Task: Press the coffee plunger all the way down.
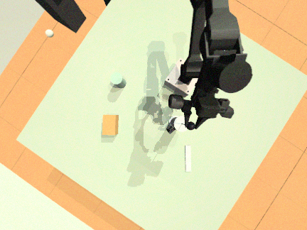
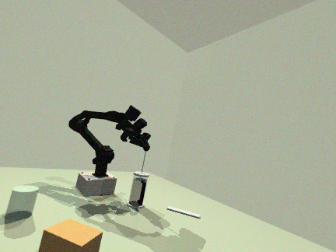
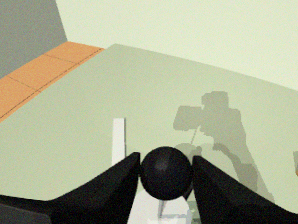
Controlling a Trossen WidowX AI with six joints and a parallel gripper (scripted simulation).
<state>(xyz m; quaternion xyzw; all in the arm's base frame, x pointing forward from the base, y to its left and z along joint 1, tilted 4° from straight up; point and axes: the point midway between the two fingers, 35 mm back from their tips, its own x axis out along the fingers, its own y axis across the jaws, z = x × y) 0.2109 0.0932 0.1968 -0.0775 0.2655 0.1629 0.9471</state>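
The coffee press lies 13 cm below my gripper tip, 1 cm to the right of it and 1 cm ahead of it. Also, from my gripper tip: thin white bar: 26 cm below, 17 cm to the left, 14 cm ahead; then orange block: 32 cm to the right, 24 cm below, 19 cm ahead.
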